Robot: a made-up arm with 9 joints. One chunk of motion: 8 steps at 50 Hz.
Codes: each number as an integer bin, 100 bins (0 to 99) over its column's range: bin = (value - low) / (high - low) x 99, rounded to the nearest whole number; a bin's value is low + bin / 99 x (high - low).
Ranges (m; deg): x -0.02..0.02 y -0.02..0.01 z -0.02..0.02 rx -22..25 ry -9..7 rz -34..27
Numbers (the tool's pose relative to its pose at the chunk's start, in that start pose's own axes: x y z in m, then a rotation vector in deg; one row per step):
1: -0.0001 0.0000 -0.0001 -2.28 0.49 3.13
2: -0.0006 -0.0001 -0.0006 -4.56 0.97 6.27
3: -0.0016 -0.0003 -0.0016 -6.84 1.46 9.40
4: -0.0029 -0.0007 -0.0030 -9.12 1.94 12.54
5: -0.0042 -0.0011 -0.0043 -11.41 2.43 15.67
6: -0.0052 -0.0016 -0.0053 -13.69 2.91 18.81
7: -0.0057 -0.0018 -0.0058 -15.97 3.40 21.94
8: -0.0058 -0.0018 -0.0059 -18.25 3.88 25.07
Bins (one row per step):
1: 49 66 49 42 59 60
2: 48 66 48 37 62 65
3: 46 65 46 32 65 70
4: 42 64 42 27 68 76
5: 39 62 39 22 71 81
6: 37 61 36 18 74 86
7: 35 60 35 13 77 91
8: 35 60 35 8 80 96

